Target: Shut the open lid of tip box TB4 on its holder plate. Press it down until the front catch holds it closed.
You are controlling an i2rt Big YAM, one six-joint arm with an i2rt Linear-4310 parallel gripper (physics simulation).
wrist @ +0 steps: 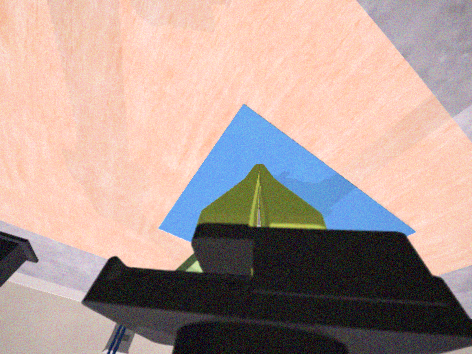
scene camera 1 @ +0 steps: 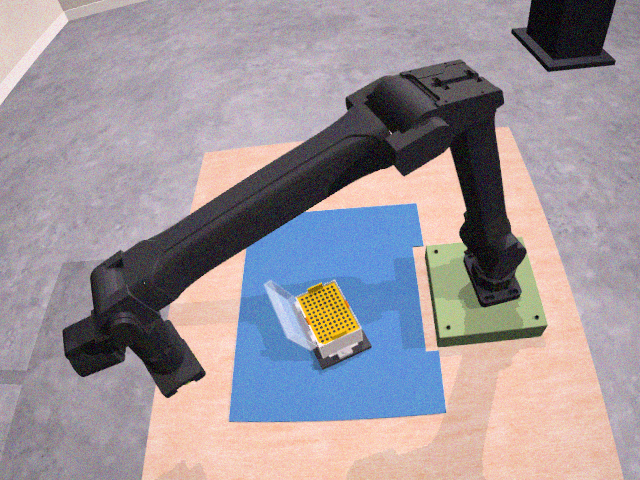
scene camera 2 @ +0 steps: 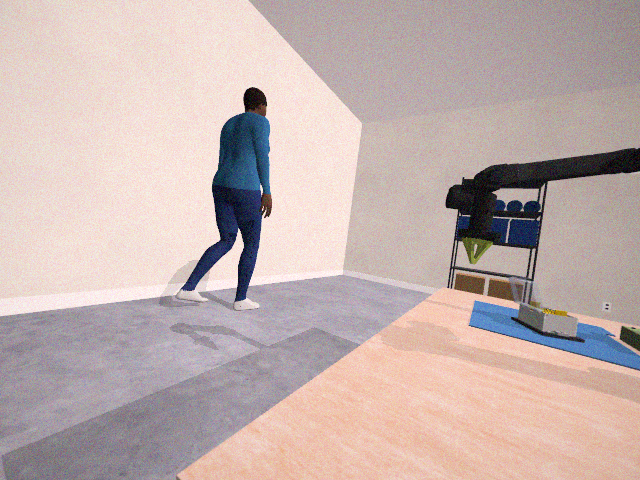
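Seen in the pictures: gripper, fingertip midpoint: (wrist: 259, 170) (scene camera 1: 189, 381) (scene camera 2: 472, 263); arm's base, link origin: (scene camera 1: 491, 277).
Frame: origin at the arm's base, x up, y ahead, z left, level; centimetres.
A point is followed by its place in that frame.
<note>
The tip box (scene camera 1: 338, 341) @(x 0.7, y 32.2, z 6.6 cm) (scene camera 2: 549, 321) @(x -0.4, y 34.4, z 7.2 cm) is white-grey with a yellow tip rack (scene camera 1: 328, 313) @(x 1.3, y 33.0, z 0.8 cm) and sits on a dark holder plate (scene camera 1: 361, 351) @(x -3.8, y 28.3, z 7.5 cm) (scene camera 2: 572, 338) @(x -3.8, y 29.1, z 7.6 cm). Its clear lid (scene camera 1: 289, 315) @(x 4.4, y 40.0, z 1.4 cm) (scene camera 2: 523, 290) @(x 6.9, y 40.5, z 3.9 cm) stands open, leaning outward on the left side in scene camera 1. The front catch (scene camera 1: 344, 352) @(x -2.6, y 31.5, z 7.6 cm) shows at the lower side. No label is readable. My gripper (scene camera 2: 473, 262) @(x 13.1, y 56.2, z 15.0 cm) (wrist: 259, 170) @(x 13.1, y 56.2, z 15.0 cm) is shut and empty, its green fingertips together. It hangs above table height, to the left of the lid in scene camera 2. The box does not show in the wrist view, where the fingers and gripper body cover part of the mat.
A blue mat (scene camera 1: 330, 392) @(x -4.4, y 35.5, z 14.3 cm) (scene camera 2: 496, 322) @(x -4.6, y 46.2, z 4.2 cm) (wrist: 235, 145) @(x -4.4, y 48.2, z 14.9 cm) lies under the plate on the wooden table (scene camera 1: 547, 403) @(x -4.7, y -3.3, z 26.3 cm) (scene camera 2: 392, 408) @(x -4.7, y 69.1, z 68.8 cm). The arm's green base block (scene camera 1: 449, 289) @(x -0.2, y 9.0, z 0.3 cm) is to the right in scene camera 1. A person (scene camera 2: 242, 149) stands near the wall beyond the table.
</note>
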